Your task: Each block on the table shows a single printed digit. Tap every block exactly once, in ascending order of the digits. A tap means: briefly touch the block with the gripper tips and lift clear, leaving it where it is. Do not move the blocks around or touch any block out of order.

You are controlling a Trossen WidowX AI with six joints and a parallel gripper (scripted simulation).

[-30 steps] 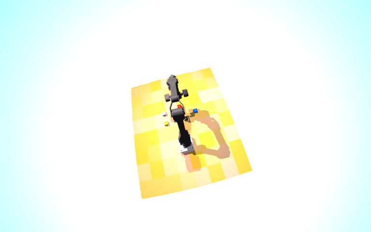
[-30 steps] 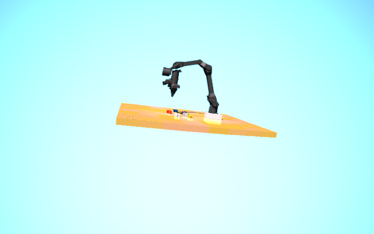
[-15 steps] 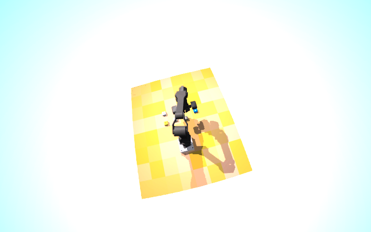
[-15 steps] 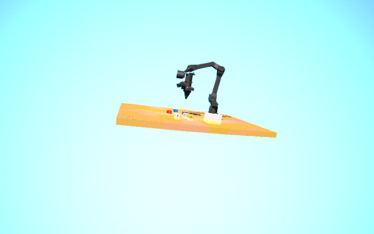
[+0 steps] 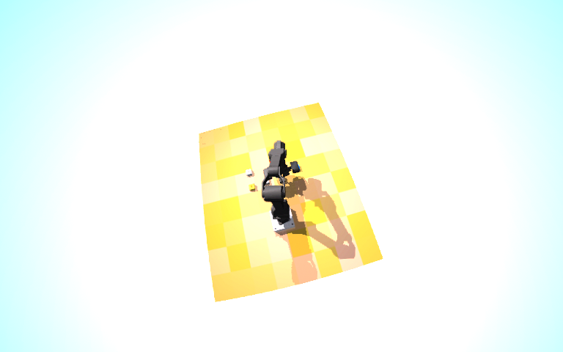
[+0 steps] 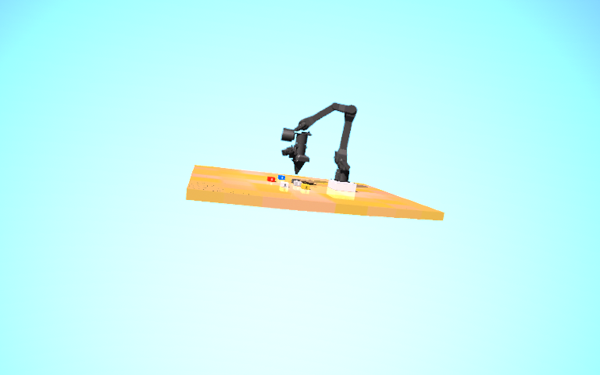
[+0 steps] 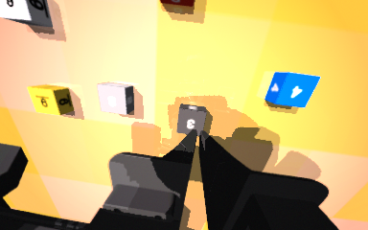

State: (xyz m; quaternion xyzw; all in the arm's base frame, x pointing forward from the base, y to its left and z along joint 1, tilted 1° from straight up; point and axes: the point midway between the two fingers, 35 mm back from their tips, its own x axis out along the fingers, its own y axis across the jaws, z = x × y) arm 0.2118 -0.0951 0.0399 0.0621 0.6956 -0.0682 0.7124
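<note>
The blue block is 10 cm to the right of my gripper tip, 3 cm below it and 3 cm ahead of it. The rest, counted from my gripper tip: yellow block: 18 cm to the left, 3 cm below, 3 cm ahead; then red block: 14 cm ahead, 3 cm below, 1 cm to the left.
</note>
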